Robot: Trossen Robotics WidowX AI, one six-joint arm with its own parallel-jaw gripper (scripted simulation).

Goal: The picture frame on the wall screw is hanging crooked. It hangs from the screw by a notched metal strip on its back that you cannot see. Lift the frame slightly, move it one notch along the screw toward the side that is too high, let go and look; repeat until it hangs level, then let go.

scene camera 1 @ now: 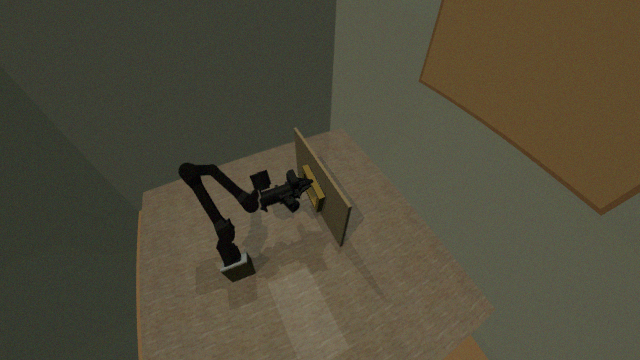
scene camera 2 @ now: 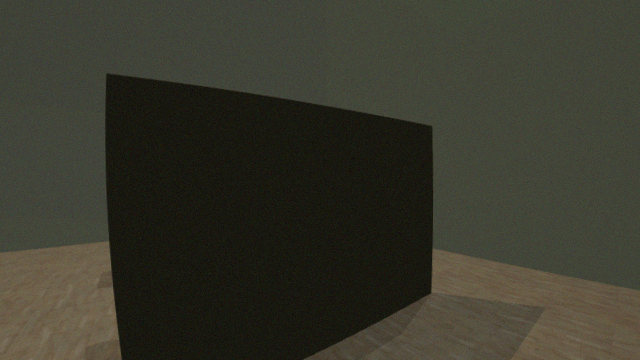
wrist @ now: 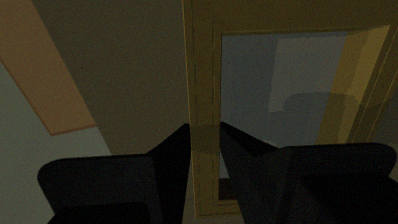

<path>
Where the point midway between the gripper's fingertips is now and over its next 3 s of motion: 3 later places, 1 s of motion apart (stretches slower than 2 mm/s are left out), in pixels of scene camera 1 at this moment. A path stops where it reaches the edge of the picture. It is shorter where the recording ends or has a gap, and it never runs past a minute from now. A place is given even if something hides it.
The gripper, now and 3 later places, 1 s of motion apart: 312, 182; 312, 181; 311, 180; 294, 184
</path>
